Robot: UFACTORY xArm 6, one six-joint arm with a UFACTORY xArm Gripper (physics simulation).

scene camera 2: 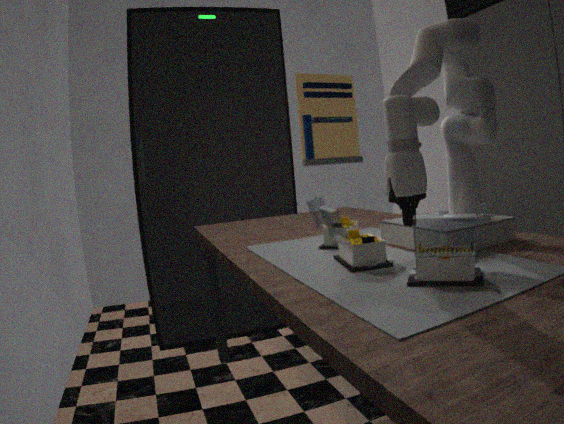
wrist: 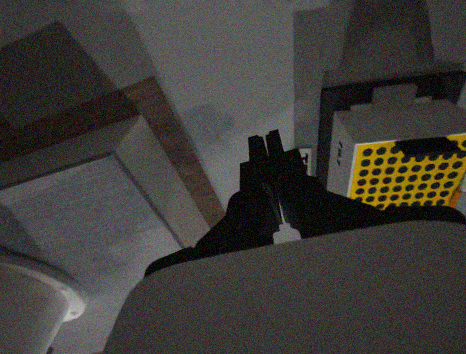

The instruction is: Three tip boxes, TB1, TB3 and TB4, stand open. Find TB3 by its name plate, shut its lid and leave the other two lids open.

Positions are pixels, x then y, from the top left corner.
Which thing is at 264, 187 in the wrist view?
The gripper.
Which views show the gripper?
Scene camera 2 and the wrist view: all of them.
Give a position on a grey mat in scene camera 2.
381, 297
